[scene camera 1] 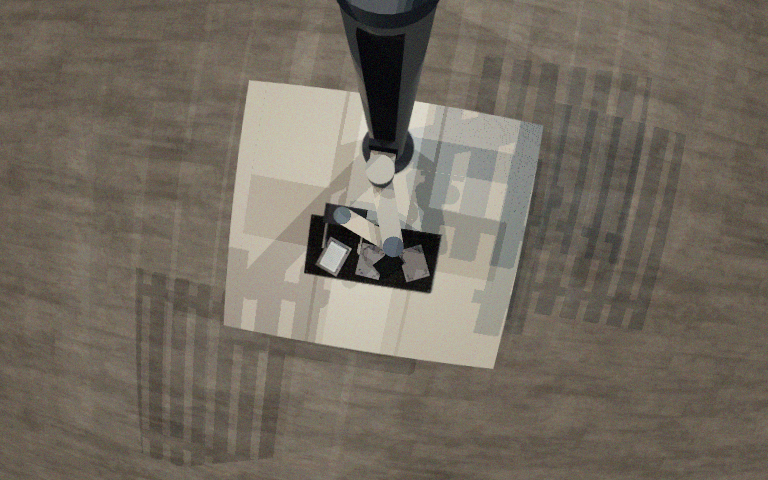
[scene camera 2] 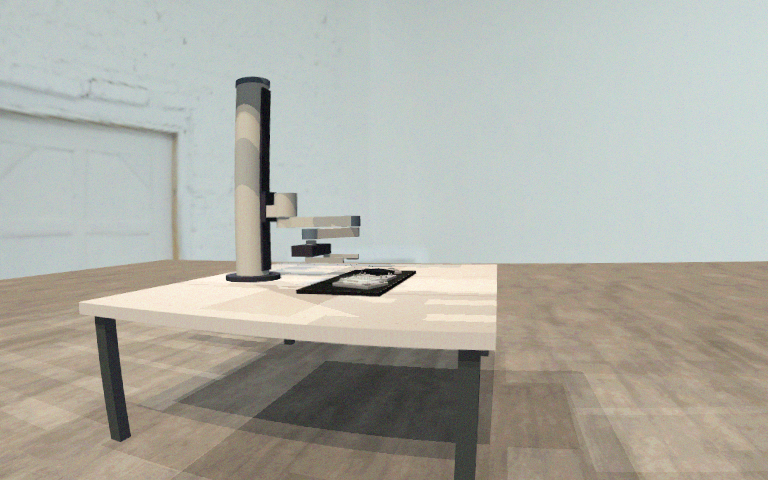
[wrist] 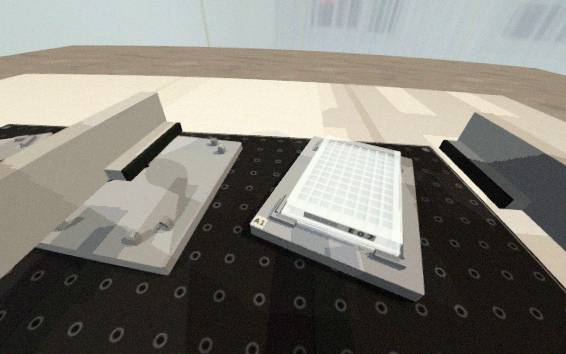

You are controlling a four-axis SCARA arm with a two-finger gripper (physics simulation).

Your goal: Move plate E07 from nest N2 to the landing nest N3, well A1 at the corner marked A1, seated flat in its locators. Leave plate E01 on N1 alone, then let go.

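Observation:
Plate E07 [scene camera 1: 334,256] [scene camera 2: 362,279] [wrist: 350,185] is a clear white well plate, flat on a grey nest [wrist: 280,240] whose A1 label shows at the near left corner. My gripper [scene camera 1: 342,247] [scene camera 2: 352,256] [wrist: 310,119] is open with nothing between its fingers. It hangs above the mat, its fingers to either side of E07 in the wrist view; the left one overlaps the neighbouring grey nest. That middle nest [scene camera 1: 368,271] [wrist: 200,170] shows bare locators. A further grey nest [scene camera 1: 416,266] lies to the right in scene camera 1. I cannot read which plate is E01.
A black flat object [scene camera 1: 390,267] [scene camera 2: 380,271] lies between the middle and right nests and covers parts of them. The nests lie on a black perforated mat [scene camera 1: 311,237] [scene camera 2: 322,287] on a pale table [scene camera 1: 283,130] [scene camera 2: 254,316]. The arm's column [scene camera 2: 247,186] stands behind the mat.

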